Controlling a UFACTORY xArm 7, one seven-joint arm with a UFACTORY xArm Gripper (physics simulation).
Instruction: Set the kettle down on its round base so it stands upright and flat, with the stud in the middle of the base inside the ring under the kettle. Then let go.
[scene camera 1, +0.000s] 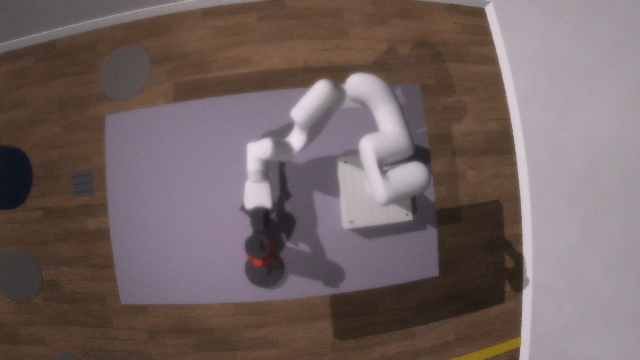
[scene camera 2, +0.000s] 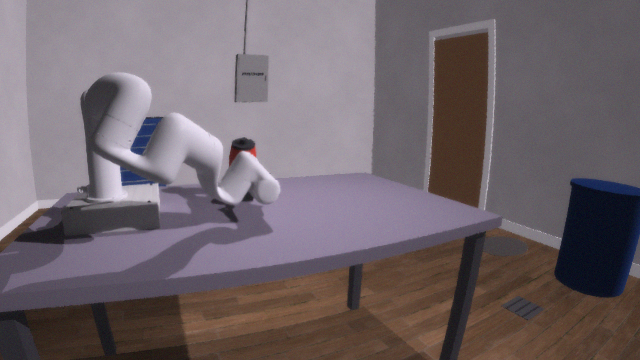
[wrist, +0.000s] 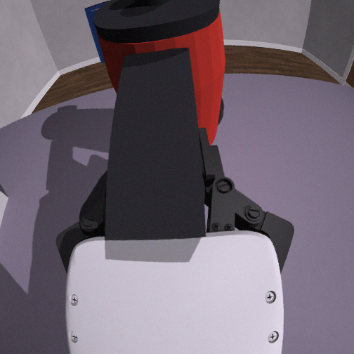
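Note:
The red kettle (scene camera 1: 265, 256) (scene camera 2: 235, 154) (wrist: 212, 75) with a black lid looks upright, its dark handle (scene camera 1: 259, 218) (wrist: 156, 110) facing the arm. The dark round base (scene camera 1: 264, 280) (wrist: 221, 111) lies beyond the kettle, partly covered by it in scene camera 1; its stud (scene camera 1: 269, 272) shows faintly. The kettle looks offset from the base toward the arm. My gripper (scene camera 1: 259, 222) (wrist: 168, 143) is shut on the handle, one finger on each side; the left fingertip is hidden behind the handle. The kettle's underside and ring are hidden, so I cannot tell whether it touches the table.
The lilac table (scene camera 1: 175, 200) (scene camera 2: 350, 215) carries the arm's pale mounting plate (scene camera 1: 355, 210) (scene camera 2: 112, 217) to one side. The table's edge runs close beyond the base in scene camera 1. A blue barrel (scene camera 2: 597, 237) stands on the floor away from the table.

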